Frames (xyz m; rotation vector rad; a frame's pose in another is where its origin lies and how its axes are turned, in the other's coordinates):
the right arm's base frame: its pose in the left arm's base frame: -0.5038 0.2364 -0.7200 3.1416 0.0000 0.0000
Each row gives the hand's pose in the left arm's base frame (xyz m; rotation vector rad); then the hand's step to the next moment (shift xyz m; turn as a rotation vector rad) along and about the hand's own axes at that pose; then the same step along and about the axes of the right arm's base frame.
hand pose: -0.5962 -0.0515 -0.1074 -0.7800 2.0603 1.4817
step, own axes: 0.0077 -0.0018 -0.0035 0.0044 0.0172 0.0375
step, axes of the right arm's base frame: -0.0045 0.0051 0.0054 -0.0130 -0.0393 0.0024
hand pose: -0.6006 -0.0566 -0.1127 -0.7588 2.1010 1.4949
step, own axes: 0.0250 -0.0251 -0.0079 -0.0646 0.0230 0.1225
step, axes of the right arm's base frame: -0.0024 0.0184 0.0312 0.0385 -0.1336 -0.0194
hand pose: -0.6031 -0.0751 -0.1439 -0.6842 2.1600 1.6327
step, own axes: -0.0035 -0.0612 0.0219 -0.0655 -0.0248 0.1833
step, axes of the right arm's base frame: 0.0373 -0.0081 0.0527 0.0655 -0.1816 0.0349
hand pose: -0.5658 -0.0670 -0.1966 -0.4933 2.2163 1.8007
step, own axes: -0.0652 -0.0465 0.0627 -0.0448 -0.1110 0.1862
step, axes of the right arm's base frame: 0.0770 -0.0598 0.0292 0.0816 -0.1666 0.1208
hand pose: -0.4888 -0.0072 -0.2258 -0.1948 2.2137 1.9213
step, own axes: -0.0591 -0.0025 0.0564 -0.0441 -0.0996 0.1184
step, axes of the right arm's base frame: 0.0617 -0.0534 -0.0042 0.0738 -0.1012 0.1010
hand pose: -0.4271 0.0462 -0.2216 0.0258 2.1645 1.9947
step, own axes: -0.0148 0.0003 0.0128 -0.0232 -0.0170 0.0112
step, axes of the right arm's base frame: 0.0165 -0.0105 -0.0014 0.0265 -0.0061 0.0145
